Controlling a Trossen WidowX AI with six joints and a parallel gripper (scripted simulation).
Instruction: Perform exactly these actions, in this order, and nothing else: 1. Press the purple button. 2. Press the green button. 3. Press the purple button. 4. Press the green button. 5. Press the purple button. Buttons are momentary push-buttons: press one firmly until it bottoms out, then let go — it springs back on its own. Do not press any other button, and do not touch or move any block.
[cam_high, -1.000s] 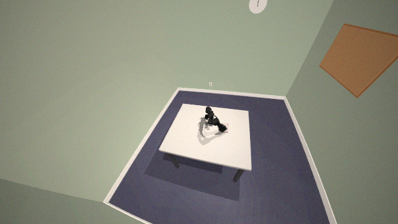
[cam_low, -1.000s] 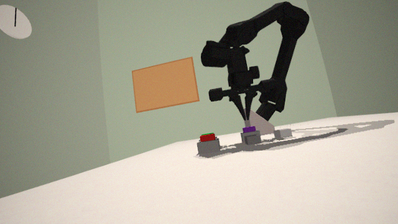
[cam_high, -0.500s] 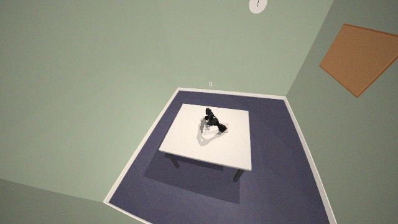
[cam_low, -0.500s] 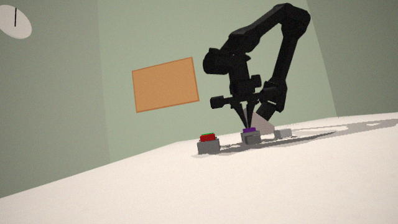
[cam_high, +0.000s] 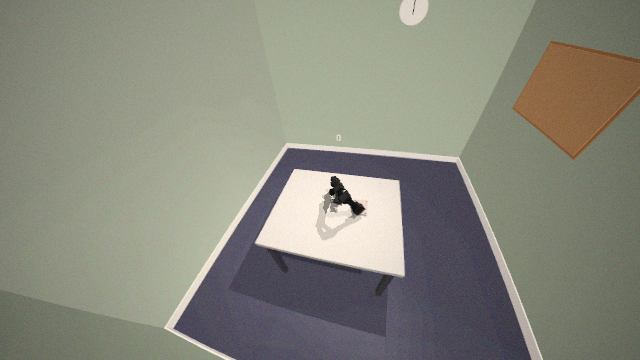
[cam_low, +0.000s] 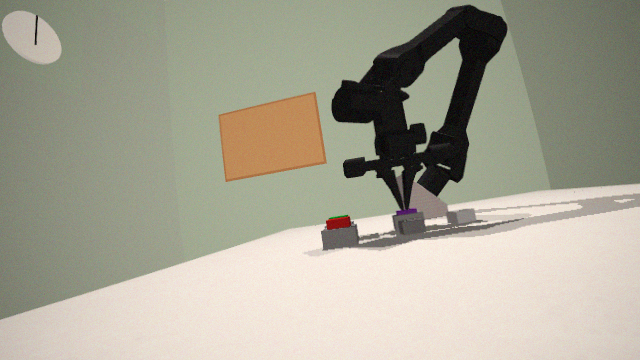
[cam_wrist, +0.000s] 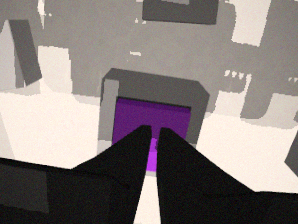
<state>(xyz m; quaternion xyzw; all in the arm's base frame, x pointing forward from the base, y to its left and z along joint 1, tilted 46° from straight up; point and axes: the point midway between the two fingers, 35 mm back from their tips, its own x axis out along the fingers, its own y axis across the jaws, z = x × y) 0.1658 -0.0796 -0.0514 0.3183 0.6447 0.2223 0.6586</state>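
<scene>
The purple button lies 1 cm below my gripper tip. Also, from my gripper tip: red button (8 cm ahead, 12 cm to the right); then green button (1 cm behind, 12 cm to the right).
</scene>
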